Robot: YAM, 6 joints.
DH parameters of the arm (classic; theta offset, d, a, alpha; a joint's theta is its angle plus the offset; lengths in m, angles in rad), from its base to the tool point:
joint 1: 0 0.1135 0.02 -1.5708
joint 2: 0 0 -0.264 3.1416
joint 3: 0.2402 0 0.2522 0
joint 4: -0.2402 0 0.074 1.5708
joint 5: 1.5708 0 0 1.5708
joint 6: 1.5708 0.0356 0 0
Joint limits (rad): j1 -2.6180..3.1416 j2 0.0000..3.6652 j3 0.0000..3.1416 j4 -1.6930..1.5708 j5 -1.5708..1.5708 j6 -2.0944..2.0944
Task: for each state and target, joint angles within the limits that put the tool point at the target. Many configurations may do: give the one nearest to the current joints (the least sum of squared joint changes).
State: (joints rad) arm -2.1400 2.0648 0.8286 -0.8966 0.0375 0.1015
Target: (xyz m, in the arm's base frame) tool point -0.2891 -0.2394 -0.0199
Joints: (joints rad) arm -2.4440 2.4524 1.3447 -0.5683 0.0628 0.1015
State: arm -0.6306 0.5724 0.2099 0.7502 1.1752 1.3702
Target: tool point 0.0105 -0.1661 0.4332
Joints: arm -1.3132 0.8843 0.8575 0.7962 1.1273 1.3702
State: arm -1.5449 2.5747 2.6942 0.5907 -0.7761 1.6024
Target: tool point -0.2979 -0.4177 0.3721
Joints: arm -2.2476 2.1858 1.9821 0.5704 -0.9701 1.6024
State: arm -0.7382 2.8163 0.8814 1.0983 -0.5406 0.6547
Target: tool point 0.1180 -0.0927 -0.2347
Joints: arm -0.7806 3.2885 0.8581 0.9960 -0.5034 0.6547
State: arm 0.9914 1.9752 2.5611 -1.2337 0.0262 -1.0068
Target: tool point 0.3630 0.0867 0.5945
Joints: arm 0.2418 2.0618 2.8837 -0.5639 0.0775 -1.0068
